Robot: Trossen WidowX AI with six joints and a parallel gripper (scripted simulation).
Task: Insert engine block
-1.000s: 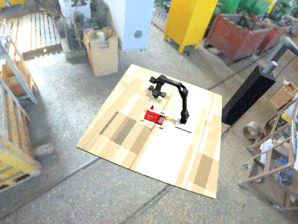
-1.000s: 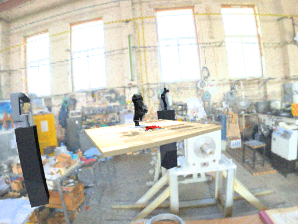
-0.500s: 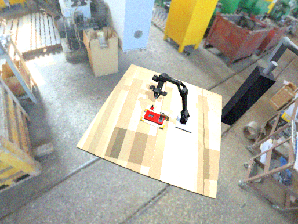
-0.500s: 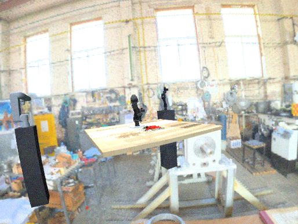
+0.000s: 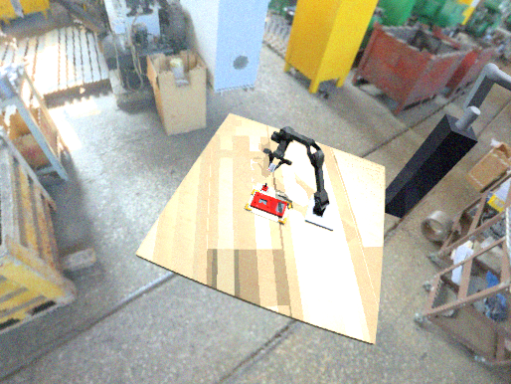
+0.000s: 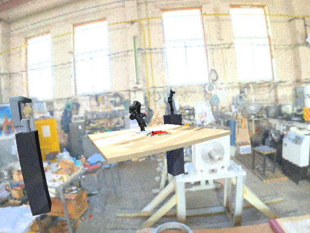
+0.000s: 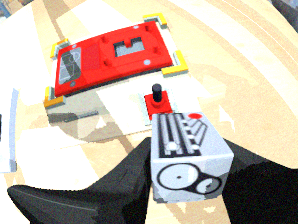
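My gripper tip is 70 mm to the right of the black upright peg and 80 mm above it. From my gripper tip the other things lie so: grey engine block: 10 mm behind, 10 mm to the right, 10 mm above.
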